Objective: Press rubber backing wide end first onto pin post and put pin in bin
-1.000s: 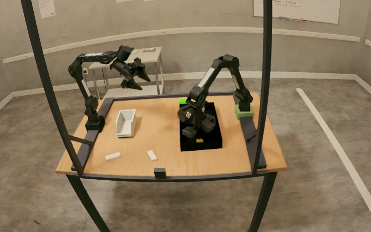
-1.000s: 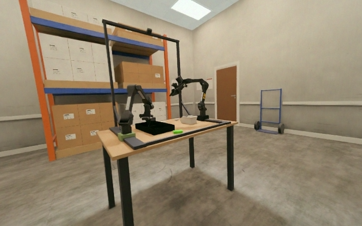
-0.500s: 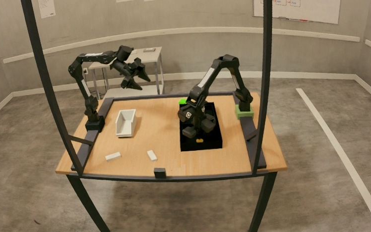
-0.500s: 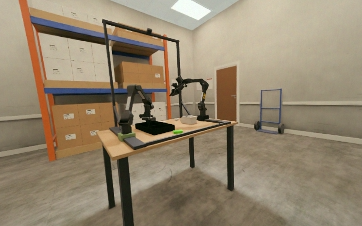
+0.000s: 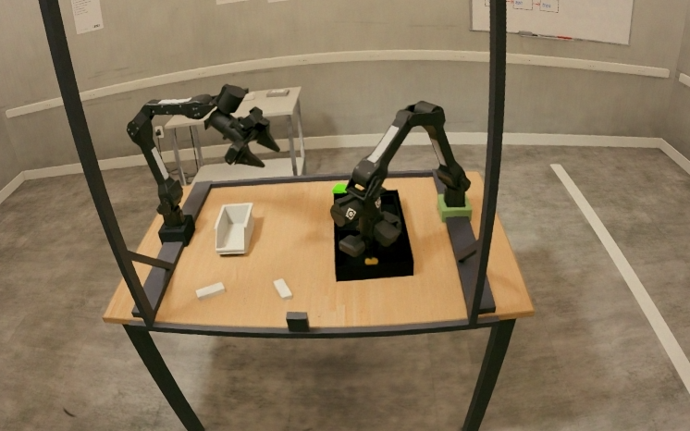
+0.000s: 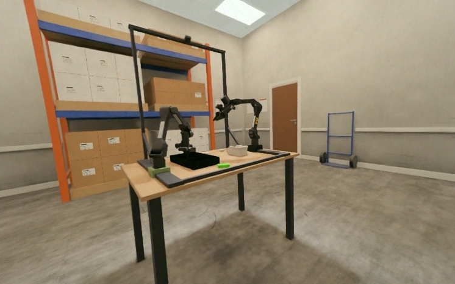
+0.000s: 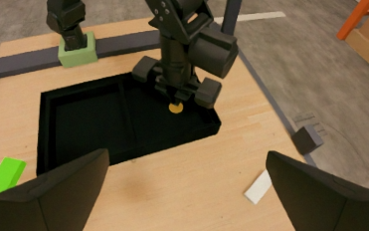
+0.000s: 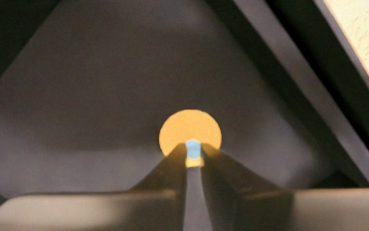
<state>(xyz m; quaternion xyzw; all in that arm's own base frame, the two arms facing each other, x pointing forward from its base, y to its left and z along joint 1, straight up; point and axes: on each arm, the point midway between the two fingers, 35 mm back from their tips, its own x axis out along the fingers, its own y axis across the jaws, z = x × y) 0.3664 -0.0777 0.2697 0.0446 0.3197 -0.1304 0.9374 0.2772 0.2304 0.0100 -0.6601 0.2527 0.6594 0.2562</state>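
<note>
Right now my right hand is 40 mm above the round pin. Round my right hand: white bin: 400 mm to the left, 170 mm ahead, 10 mm below; then black tray: 120 mm ahead, 30 mm below, 10 mm to the right.
</note>
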